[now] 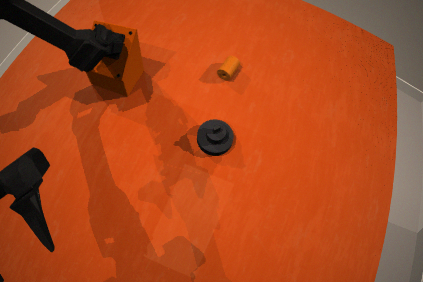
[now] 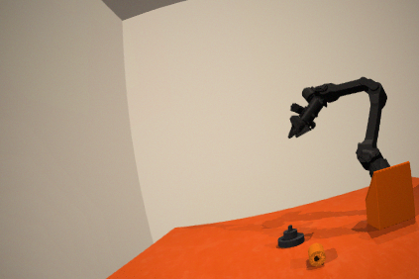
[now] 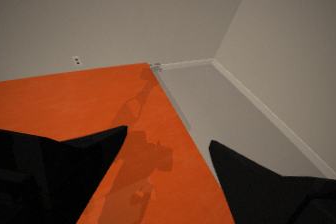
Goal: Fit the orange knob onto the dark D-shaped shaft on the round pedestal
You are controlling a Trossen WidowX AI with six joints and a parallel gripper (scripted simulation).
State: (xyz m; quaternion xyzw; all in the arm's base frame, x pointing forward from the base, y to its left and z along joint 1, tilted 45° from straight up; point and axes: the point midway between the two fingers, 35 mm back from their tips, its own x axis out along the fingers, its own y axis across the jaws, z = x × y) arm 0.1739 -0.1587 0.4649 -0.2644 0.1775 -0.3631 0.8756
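My gripper tip is now 8 cm short of the orange knob, 58 cm to the right of it and 31 cm above it. Round my gripper tip: dark round pedestal (11 cm ahead, 37 cm to the left, 30 cm below).
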